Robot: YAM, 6 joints.
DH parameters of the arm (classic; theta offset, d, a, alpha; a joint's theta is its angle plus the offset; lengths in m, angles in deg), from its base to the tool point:
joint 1: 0 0.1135 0.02 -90
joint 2: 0 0 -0.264 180
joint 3: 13.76 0 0.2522 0
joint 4: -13.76 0 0.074 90
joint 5: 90 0 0 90
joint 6: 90 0.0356 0 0
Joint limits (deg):
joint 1: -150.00..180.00
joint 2: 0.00..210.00
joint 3: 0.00..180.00
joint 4: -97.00..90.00
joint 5: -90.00..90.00
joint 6: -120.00..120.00
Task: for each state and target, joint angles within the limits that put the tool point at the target. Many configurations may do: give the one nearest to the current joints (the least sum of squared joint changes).
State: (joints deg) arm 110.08 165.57 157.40 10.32 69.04 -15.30
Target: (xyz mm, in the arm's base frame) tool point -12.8 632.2 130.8
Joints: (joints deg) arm 93.67 175.41 161.37 12.49 50.99 -15.30
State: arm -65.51 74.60 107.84 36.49 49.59 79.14
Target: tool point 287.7 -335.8 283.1
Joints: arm -45.94 108.42 77.26 27.97 48.82 79.14
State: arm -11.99 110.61 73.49 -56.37 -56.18 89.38
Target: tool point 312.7 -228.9 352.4
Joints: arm -40.51 102.12 99.90 -45.26 -54.80 89.38
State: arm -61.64 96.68 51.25 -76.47 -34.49 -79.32
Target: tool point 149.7 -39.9 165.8
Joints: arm -23.50 87.20 40.97 -85.04 -40.46 -79.32
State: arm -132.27 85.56 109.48 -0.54 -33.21 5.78
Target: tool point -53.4 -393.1 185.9
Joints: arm -100.72 107.38 70.15 -12.93 -35.41 5.78
